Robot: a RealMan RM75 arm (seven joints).
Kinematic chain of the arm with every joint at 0, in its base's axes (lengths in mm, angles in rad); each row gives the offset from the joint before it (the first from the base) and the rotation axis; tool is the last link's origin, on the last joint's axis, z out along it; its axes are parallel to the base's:
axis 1: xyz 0 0 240.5 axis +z
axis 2: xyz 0 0 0 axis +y
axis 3: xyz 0 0 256 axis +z
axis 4: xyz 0 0 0 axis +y
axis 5: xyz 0 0 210 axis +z
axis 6: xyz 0 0 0 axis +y
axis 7: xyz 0 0 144 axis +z
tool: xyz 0 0 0
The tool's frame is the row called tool.
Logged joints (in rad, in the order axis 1, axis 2, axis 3, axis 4, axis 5, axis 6, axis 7), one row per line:
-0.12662 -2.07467 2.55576 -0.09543 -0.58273 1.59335 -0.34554
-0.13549 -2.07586 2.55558 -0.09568 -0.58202 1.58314 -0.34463
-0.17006 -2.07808 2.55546 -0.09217 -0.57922 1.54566 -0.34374
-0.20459 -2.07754 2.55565 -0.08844 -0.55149 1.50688 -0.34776
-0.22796 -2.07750 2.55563 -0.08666 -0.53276 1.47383 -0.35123
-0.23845 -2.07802 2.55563 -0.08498 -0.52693 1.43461 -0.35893
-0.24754 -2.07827 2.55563 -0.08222 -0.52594 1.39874 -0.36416
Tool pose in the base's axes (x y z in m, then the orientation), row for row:
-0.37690 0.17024 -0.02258 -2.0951 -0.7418 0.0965
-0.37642 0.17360 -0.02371 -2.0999 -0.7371 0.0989
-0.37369 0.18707 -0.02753 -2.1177 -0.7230 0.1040
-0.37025 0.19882 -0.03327 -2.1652 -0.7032 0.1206
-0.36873 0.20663 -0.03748 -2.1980 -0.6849 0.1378
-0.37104 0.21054 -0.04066 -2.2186 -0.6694 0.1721
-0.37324 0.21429 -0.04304 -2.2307 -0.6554 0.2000
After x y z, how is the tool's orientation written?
As angles about the fixed x, y, z axes (roll, pitch, yaw), in radians.
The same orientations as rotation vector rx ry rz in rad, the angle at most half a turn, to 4 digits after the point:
-1.9457 -0.5363 -0.7102
-1.9509 -0.5346 -0.7058
-1.9703 -0.5270 -0.6951
-2.0152 -0.5204 -0.6827
-2.0458 -0.5198 -0.6656
-2.0575 -0.5414 -0.6368
-2.0632 -0.5599 -0.6102

